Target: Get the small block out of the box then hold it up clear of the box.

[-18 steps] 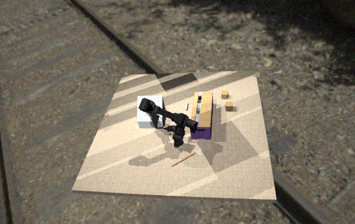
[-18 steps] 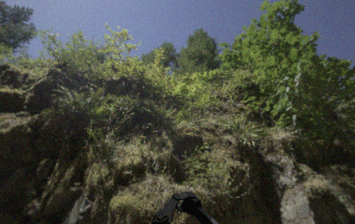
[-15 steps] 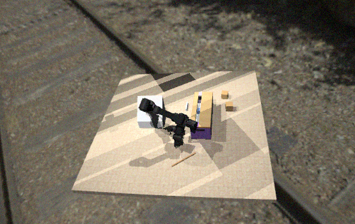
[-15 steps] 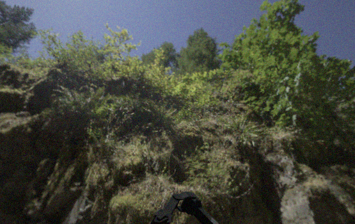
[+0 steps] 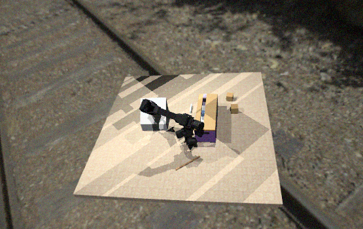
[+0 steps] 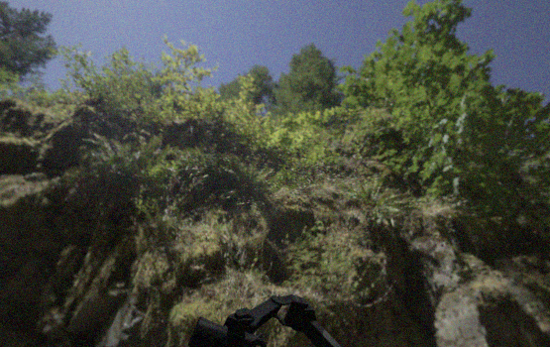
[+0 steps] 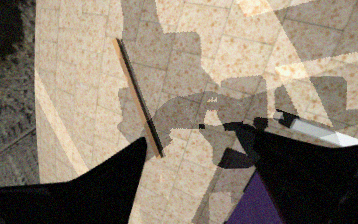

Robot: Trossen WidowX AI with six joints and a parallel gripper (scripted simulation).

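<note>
My gripper tip is now 100 mm short of the box and 280 mm to the right of it. Round my gripper tip: thin wooden stick 10 mm behind, 90 mm to the right, 60 mm below.
</note>
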